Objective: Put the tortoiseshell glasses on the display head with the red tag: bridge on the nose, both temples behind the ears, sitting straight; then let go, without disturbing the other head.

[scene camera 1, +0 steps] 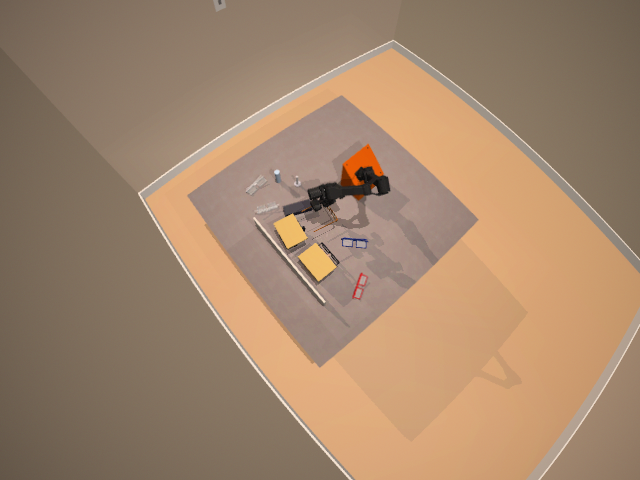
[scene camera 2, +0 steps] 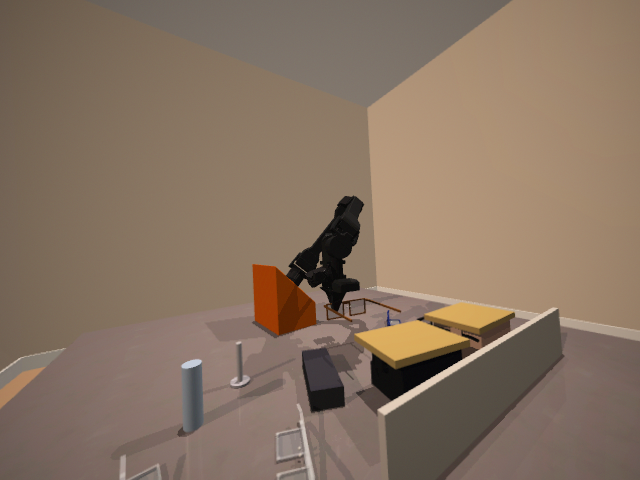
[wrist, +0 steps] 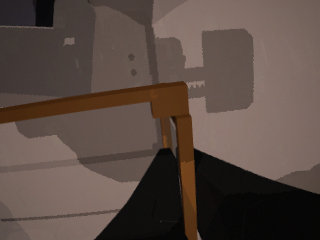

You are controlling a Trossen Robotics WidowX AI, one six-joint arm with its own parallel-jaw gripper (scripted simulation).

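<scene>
You can see the gripper (scene camera 2: 335, 312), and that same gripper (wrist: 173, 158) is visible as well. There's a dark case (scene camera 2: 325, 389), and there's a cream panel (scene camera 2: 432, 424) too.
</scene>
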